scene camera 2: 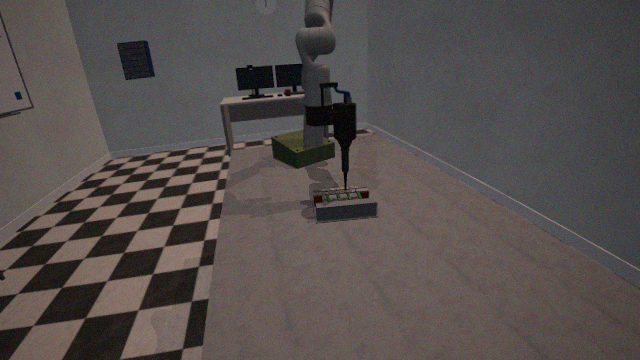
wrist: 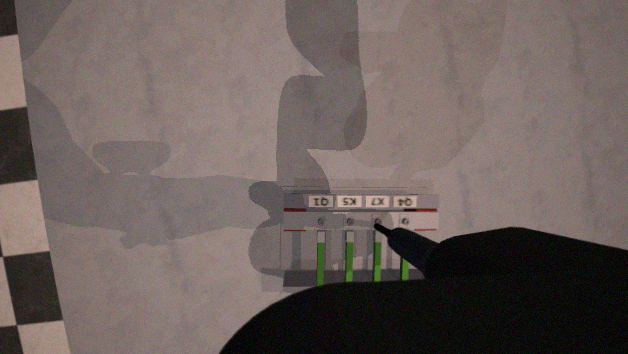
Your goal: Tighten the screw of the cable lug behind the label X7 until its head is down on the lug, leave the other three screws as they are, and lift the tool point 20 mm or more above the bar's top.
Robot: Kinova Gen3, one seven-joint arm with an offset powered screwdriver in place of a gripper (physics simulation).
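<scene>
The terminal block stands on the table. In the wrist view its labels are upside down; the label X7 is third from the left. The X7 screw is on the pale bar, with the driver's tip at its near edge. The screws of Q1, K5 and Q4 show beside it. My screwdriver points down in the scene view, its tip at the bar. It has no fingers. Whether the bit touches the screw, and how high the head sits, I cannot tell.
Green cables run from the lugs toward the near side; my dark tool body hides part of the Q4 cable. Red parts sit at the bar's ends. The arm's green base stands behind. A desk with monitors is farther back.
</scene>
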